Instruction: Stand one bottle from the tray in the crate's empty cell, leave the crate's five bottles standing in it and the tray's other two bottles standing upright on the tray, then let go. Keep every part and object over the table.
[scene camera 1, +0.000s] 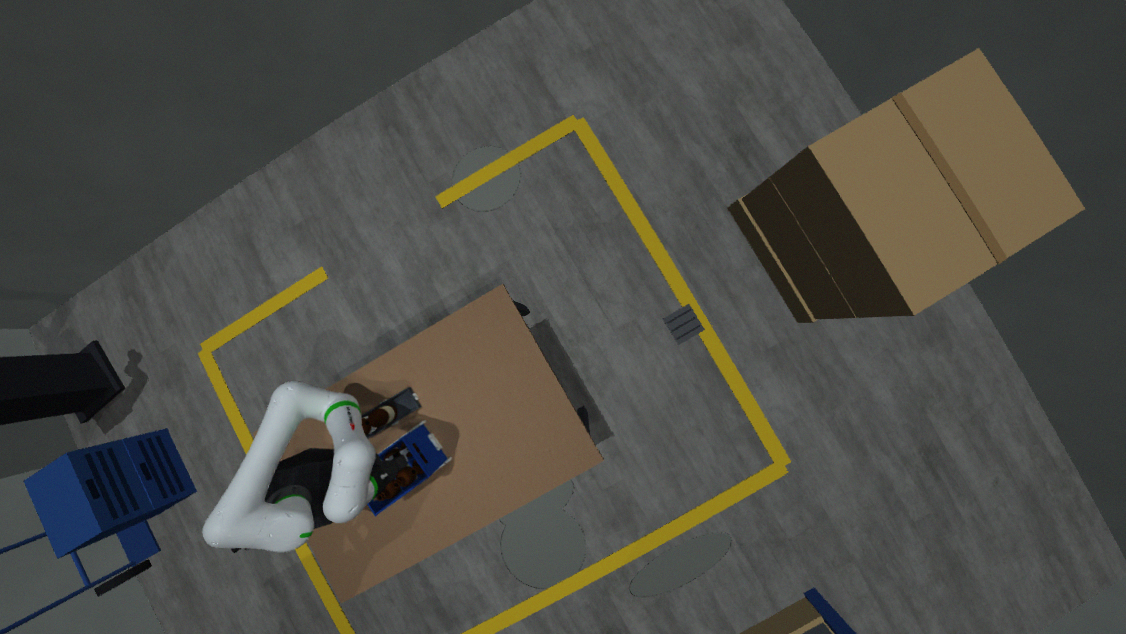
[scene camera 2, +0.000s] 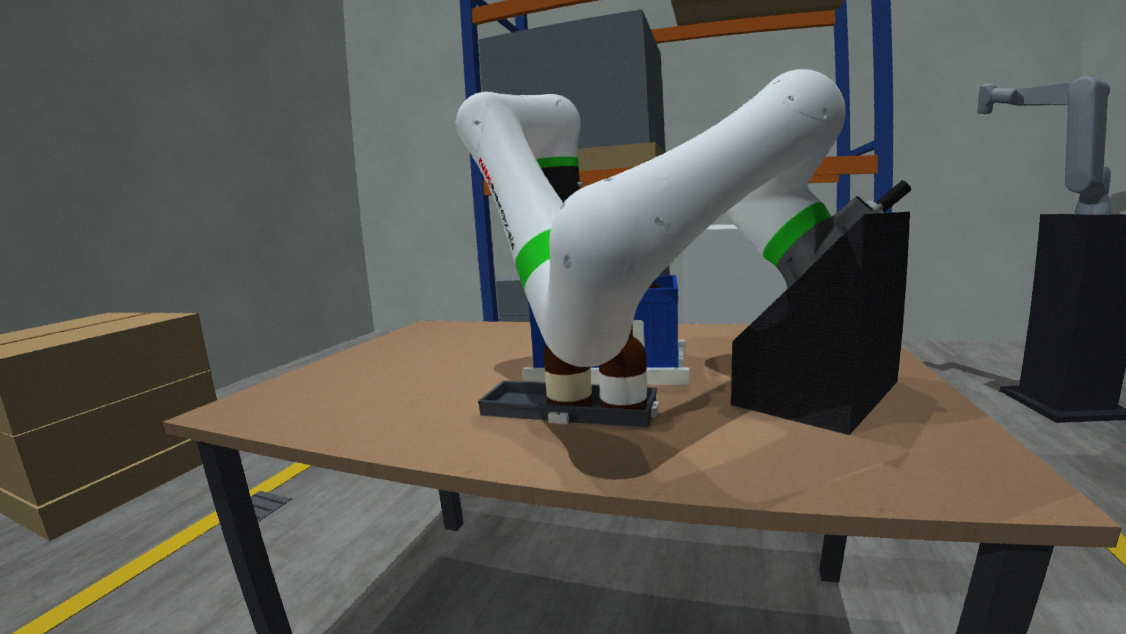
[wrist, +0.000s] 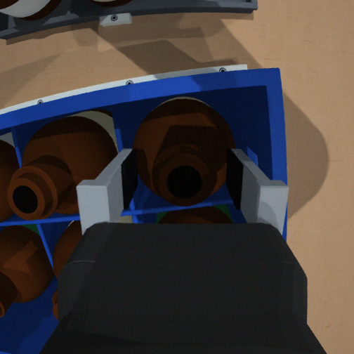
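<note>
My gripper is open, its fingers apart on either side of the neck of a brown bottle. That bottle stands in a corner cell of the blue crate. Another brown bottle stands in the cell beside it, and several more show partly in the wrist view, some hidden by the gripper body. The dark tray lies beside the crate. On it stand a cream-labelled bottle and a white-labelled bottle, upright, their tops hidden by the arm in scene camera 2.
The white arm reaches over the tray and hides part of the crate in scene camera 2. A black slanted pedestal stands on the wooden table near the arm's base. Blue dividers separate the crate's cells.
</note>
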